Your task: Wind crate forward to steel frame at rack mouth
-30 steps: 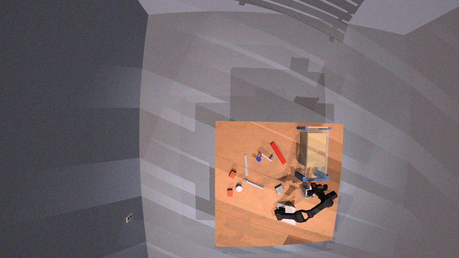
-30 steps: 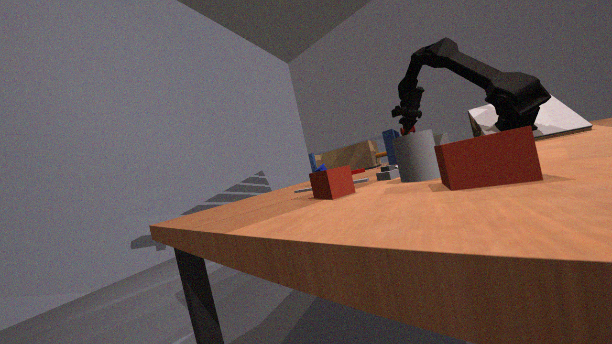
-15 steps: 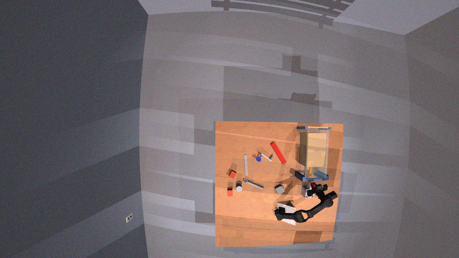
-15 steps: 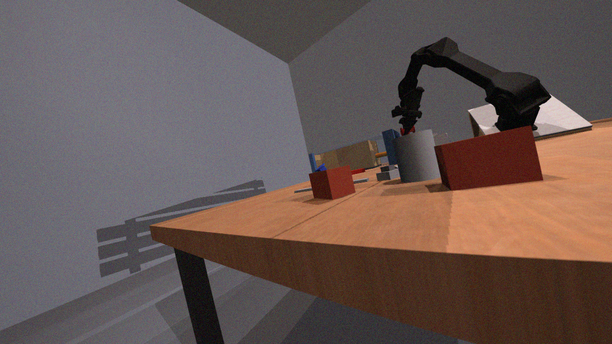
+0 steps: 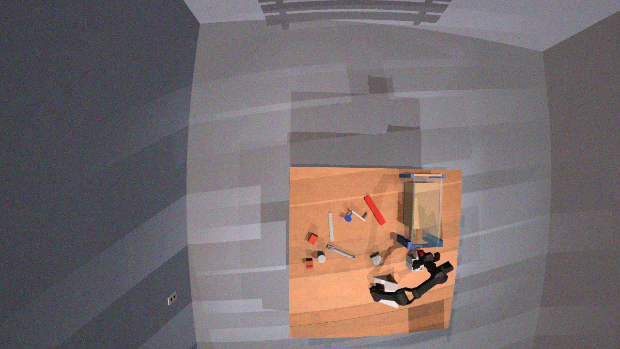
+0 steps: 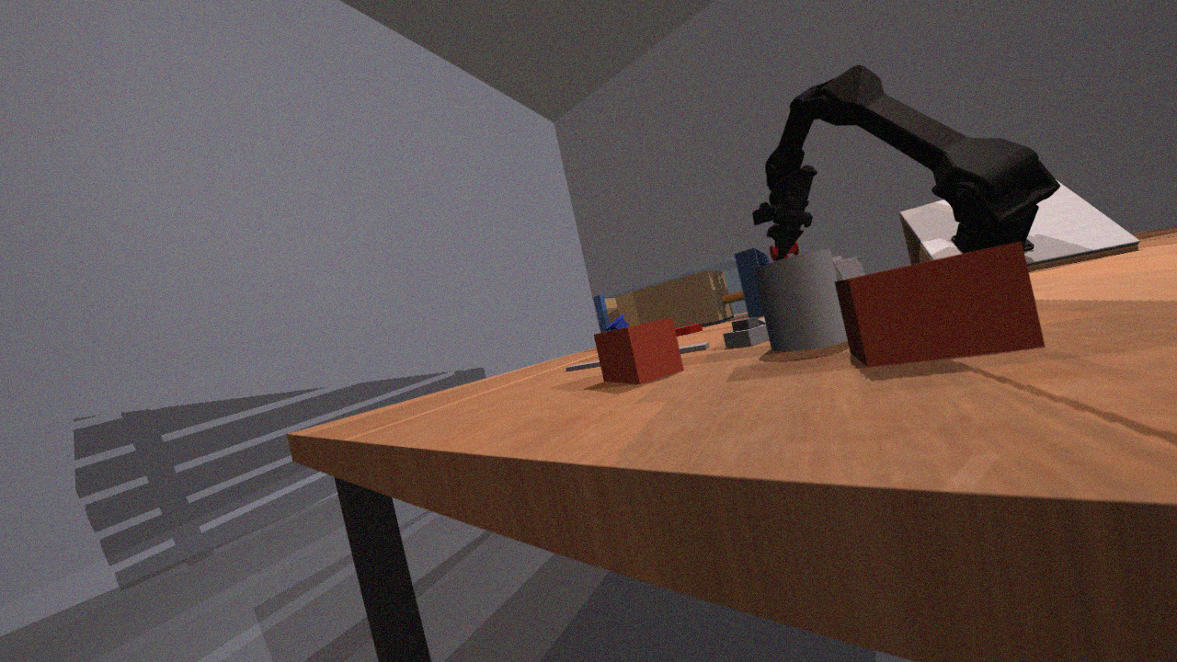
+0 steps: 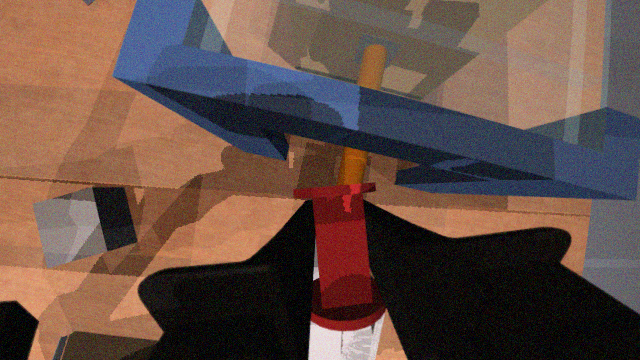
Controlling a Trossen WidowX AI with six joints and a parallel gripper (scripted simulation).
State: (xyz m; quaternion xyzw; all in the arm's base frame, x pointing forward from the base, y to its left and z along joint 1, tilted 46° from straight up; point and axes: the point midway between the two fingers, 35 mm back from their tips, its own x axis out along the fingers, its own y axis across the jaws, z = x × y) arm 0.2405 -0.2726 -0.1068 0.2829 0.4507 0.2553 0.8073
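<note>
Right now the red-knobbed crank is 5 cm behind my gripper tip and 2 cm below it. From my gripper tip the other things lie so: grey winch: 13 cm behind, 10 cm below, 1 cm to the right; then blue steel frame: 4 cm ahead, 3 cm to the right, 2 cm below; then red grip: 2 cm behind, 1 cm above.
</note>
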